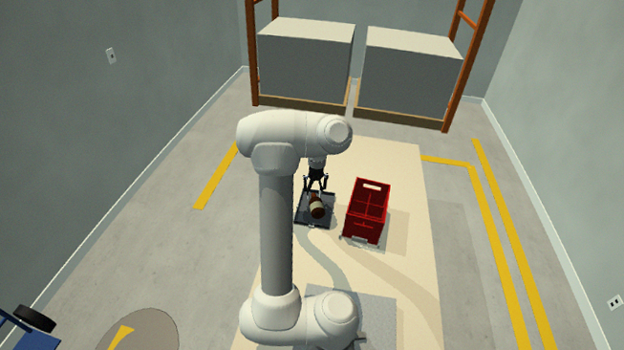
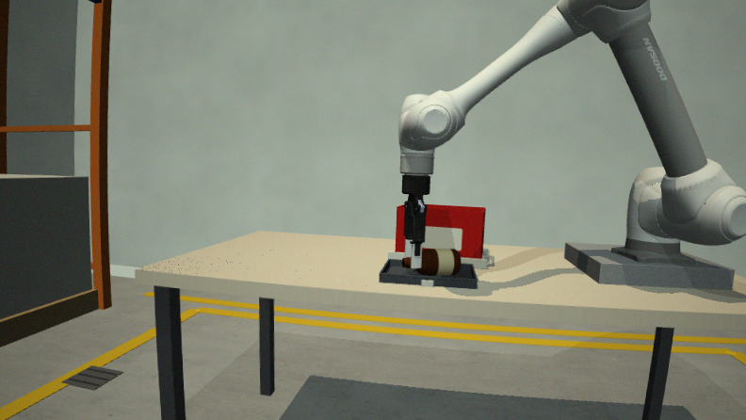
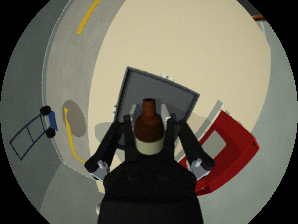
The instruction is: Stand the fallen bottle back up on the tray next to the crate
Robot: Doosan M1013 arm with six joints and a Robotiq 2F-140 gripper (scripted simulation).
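The bottle is 5 cm behind my hand, 2 cm below it and 1 cm to the right of it. From my hand the other things lie so: tray (5 cm below, 5 cm behind, 1 cm to the right); then red crate (28 cm to the right, 11 cm behind, 2 cm above).
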